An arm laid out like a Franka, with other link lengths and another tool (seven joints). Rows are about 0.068 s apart.
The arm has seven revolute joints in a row. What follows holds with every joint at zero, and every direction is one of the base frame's.
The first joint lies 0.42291 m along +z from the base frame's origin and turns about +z.
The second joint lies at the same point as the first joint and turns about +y.
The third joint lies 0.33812 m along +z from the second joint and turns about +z.
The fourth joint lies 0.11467 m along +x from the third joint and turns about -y.
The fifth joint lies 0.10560 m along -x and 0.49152 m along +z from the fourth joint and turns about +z.
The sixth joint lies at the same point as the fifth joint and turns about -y.
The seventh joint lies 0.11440 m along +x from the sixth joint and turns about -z.
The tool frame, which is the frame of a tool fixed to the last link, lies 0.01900 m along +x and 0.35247 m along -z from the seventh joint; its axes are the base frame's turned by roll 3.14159, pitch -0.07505 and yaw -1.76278 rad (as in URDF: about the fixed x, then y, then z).
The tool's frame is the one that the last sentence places.
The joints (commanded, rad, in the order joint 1, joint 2, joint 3, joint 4, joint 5, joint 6, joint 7), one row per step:
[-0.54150, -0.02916, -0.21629, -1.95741, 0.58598, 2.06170, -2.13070]
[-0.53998, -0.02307, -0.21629, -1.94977, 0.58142, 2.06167, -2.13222]
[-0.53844, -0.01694, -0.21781, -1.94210, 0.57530, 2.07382, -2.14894]
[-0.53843, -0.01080, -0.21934, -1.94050, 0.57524, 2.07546, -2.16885]
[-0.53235, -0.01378, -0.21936, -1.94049, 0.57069, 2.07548, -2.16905]
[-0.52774, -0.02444, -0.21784, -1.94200, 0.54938, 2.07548, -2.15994]
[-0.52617, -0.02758, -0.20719, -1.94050, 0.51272, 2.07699, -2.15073]
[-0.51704, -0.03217, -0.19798, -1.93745, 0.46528, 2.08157, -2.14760]
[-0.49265, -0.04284, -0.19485, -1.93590, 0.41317, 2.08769, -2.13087]
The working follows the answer.
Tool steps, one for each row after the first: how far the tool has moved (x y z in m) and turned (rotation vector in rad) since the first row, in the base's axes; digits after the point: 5 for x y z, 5 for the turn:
[0.00165, -0.00133, -0.00040, -0.00592, 0.00226, 0.00438]
[0.00381, -0.00764, 0.00023, -0.02873, -0.00362, 0.01446]
[0.00338, -0.00937, -0.00352, -0.03723, -0.00468, 0.02916]
[0.00517, -0.00585, -0.00180, -0.04195, -0.00446, 0.03699]
[0.00379, -0.00404, 0.00267, -0.05664, 0.00311, 0.04282]
[0.00309, -0.00135, 0.00139, -0.08151, 0.02373, 0.05921]
[0.00386, 0.00241, 0.00160, -0.12121, 0.04517, 0.08887]
[0.00785, 0.01107, 0.00587, -0.16239, 0.06551, 0.11590]

Tool pose at each row, in the base's axes (x y z in m, rotation vector in rad; rounded; the steps above come from the unrounded poses):
[0.66868, -0.41480, 0.40542, -2.55830, 0.87235, -0.64865]
[0.67034, -0.41613, 0.40502, -2.56596, 0.86659, -0.64811]
[0.67250, -0.42244, 0.40565, -2.58567, 0.84851, -0.66598]
[0.67206, -0.42417, 0.40190, -2.59645, 0.82735, -0.66795]
[0.67385, -0.42065, 0.40362, -2.60273, 0.81626, -0.66815]
[0.67248, -0.41885, 0.40809, -2.62131, 0.80890, -0.66584]
[0.67178, -0.41616, 0.40681, -2.65859, 0.78979, -0.65003]
[0.67254, -0.41239, 0.40702, -2.71222, 0.74977, -0.63742]
[0.67653, -0.40373, 0.41130, -2.76543, 0.71149, -0.62729]

